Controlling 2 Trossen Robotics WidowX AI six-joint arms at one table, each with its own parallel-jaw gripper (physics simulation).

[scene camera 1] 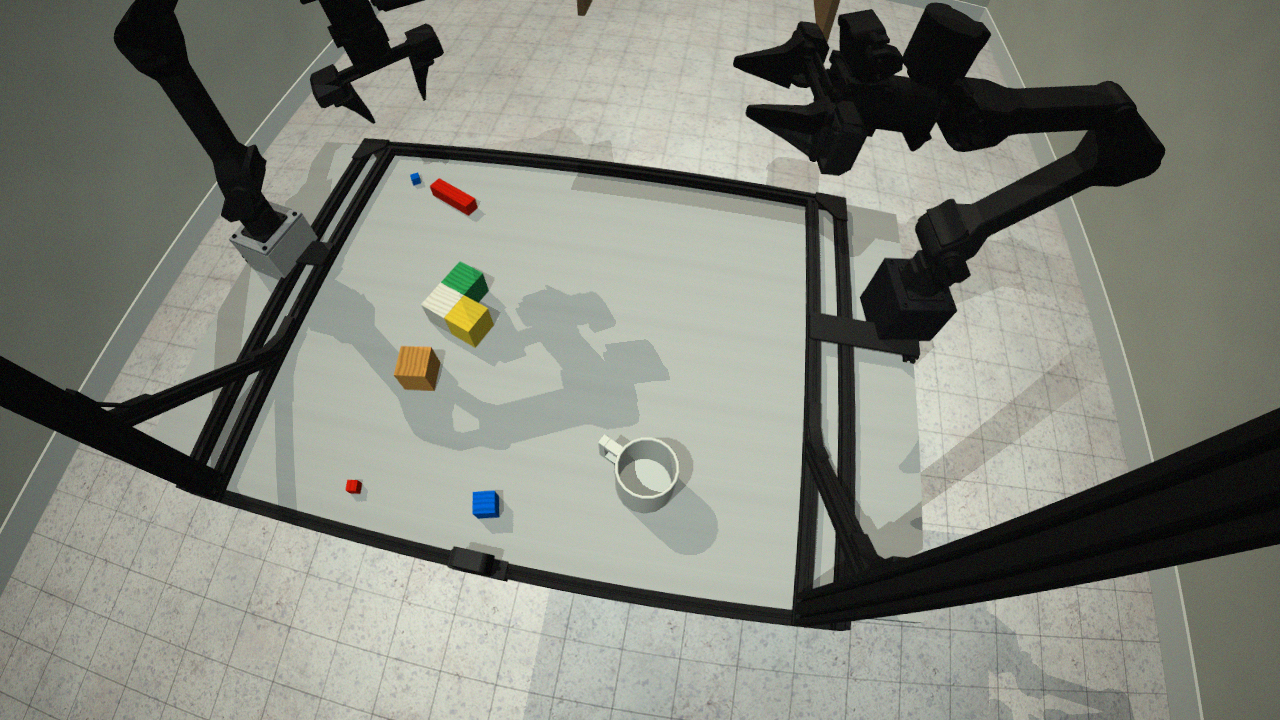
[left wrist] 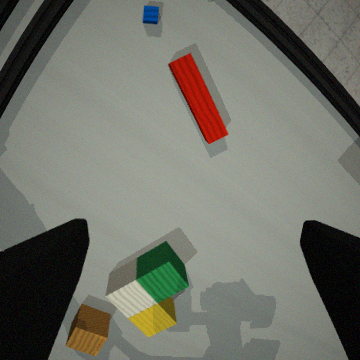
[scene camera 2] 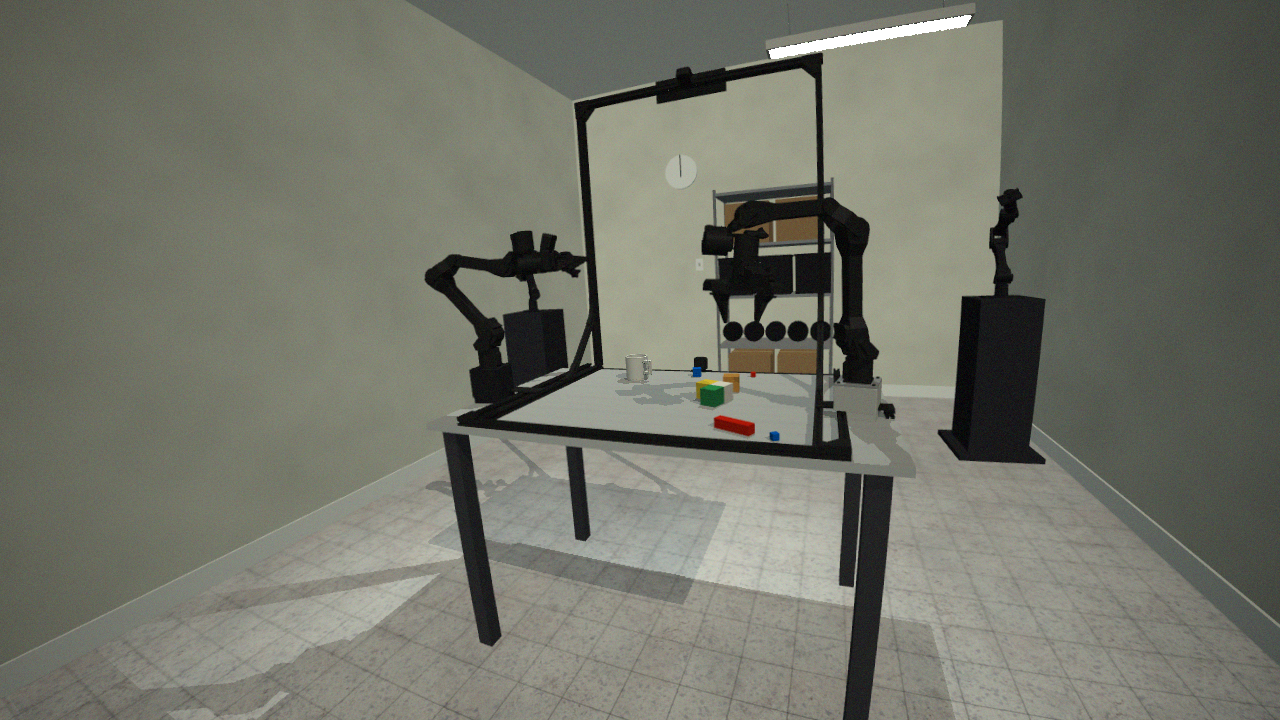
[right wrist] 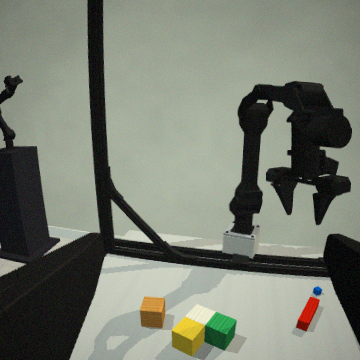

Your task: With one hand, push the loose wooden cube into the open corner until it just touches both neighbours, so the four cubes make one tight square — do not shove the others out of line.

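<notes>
The loose orange wooden cube (scene camera 1: 417, 368) (scene camera 2: 732, 383) (left wrist: 89, 330) (right wrist: 152, 312) stands apart from the other three. Green (scene camera 1: 464, 282) (left wrist: 162, 275) (right wrist: 220, 330), white (scene camera 1: 440, 302) (left wrist: 131, 299) (right wrist: 201, 314) and yellow (scene camera 1: 469, 320) (left wrist: 154, 320) (right wrist: 188, 336) cubes form an L with white at the bend; the open corner lies between green and yellow, away from the orange cube. My left gripper (scene camera 1: 399, 109) (scene camera 2: 742, 320) (left wrist: 196, 232) is open and empty, high above the table. My right gripper (scene camera 1: 742, 85) is open and empty, raised far from the cubes.
A red bar (scene camera 1: 453, 197) (left wrist: 198, 98) and tiny blue cube (scene camera 1: 415, 179) (left wrist: 151, 14) lie beyond the green cube. A white mug (scene camera 1: 646, 501) (scene camera 2: 636, 368), a blue cube (scene camera 1: 485, 504) and a tiny red cube (scene camera 1: 353, 486) are nearer scene camera 1. A black frame (scene camera 1: 608, 168) borders the table.
</notes>
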